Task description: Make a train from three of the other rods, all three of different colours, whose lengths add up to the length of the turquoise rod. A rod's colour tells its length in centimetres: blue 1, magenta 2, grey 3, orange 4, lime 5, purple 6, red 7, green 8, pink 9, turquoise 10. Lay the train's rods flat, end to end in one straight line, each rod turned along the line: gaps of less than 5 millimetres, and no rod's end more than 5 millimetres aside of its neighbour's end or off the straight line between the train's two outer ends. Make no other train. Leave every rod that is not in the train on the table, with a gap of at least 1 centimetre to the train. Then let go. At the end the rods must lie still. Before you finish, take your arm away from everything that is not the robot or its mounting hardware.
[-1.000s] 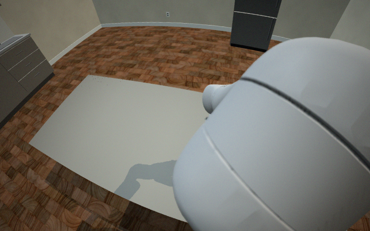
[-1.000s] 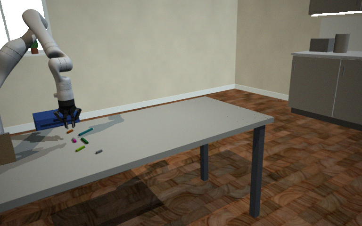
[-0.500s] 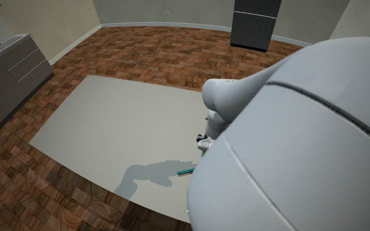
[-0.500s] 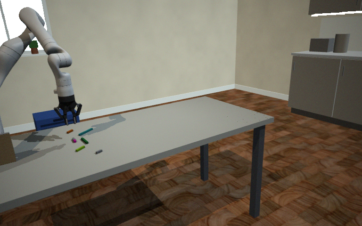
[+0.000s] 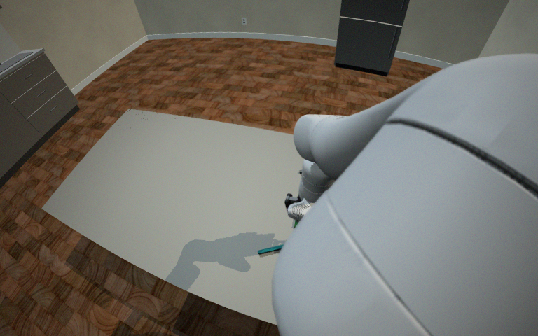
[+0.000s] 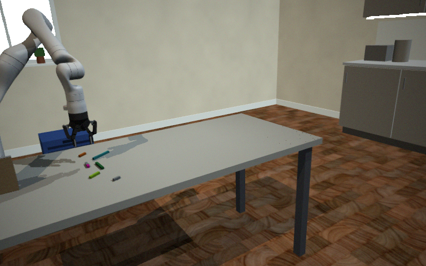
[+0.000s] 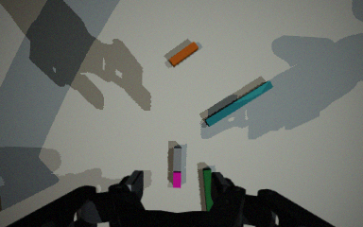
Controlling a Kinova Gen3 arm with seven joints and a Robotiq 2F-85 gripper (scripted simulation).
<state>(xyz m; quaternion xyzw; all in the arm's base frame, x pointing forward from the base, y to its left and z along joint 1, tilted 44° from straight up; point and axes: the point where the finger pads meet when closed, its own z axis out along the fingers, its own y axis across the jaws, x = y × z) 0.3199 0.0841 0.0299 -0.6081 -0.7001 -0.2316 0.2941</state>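
Now: hand 14 cm to the left of the lime rod, 10 cm above it and 2 cm short of it. From my hand the other things lie so: turquoise rod (10 cm below, 8 cm to the left, 7 cm ahead); green rod (10 cm below, 5 cm to the right, 5 cm ahead); magenta rod (10 cm below, 3 cm to the right).
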